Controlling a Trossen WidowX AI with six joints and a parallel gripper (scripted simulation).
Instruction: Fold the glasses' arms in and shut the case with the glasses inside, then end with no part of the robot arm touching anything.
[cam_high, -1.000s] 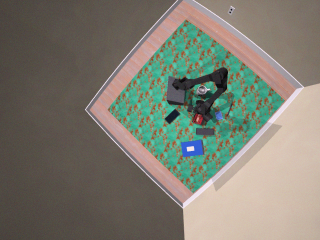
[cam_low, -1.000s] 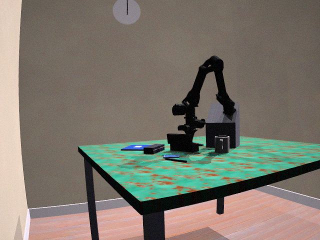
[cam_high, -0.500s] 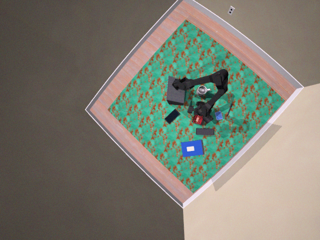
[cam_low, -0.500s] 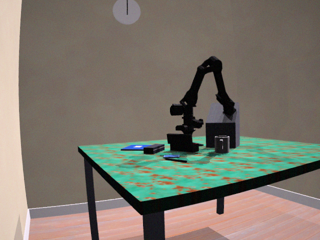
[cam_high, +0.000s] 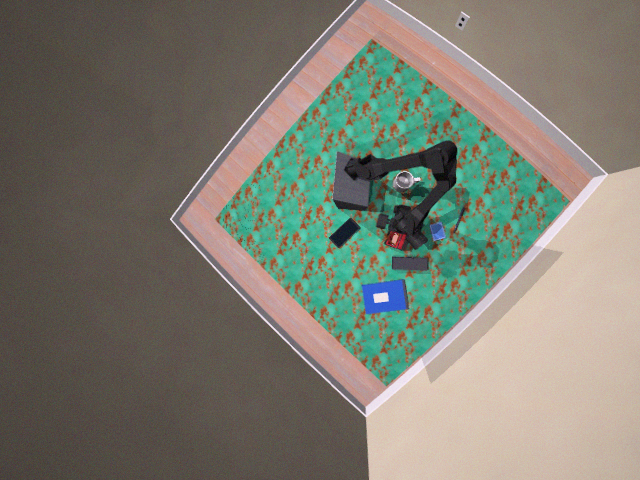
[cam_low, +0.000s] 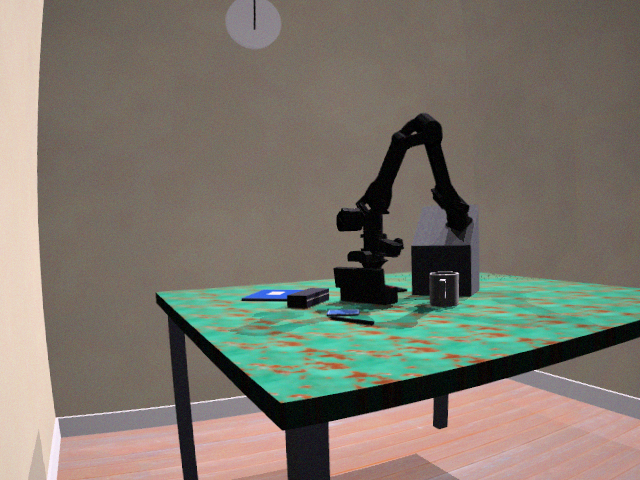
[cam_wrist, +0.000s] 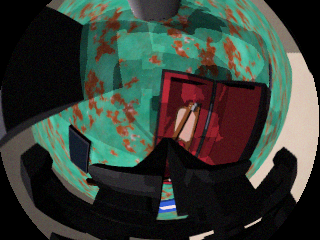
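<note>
Right now the glasses is 4 cm to the right of my hand, 4 cm below it and 1 cm ahead of it. Also, from my hand: black glasses case: 4 cm below, 4 cm ahead; then black box: 17 cm ahead, 8 cm to the right, 7 cm below; then glasses case lid: 6 cm ahead, 1 cm to the left, 1 cm below.
</note>
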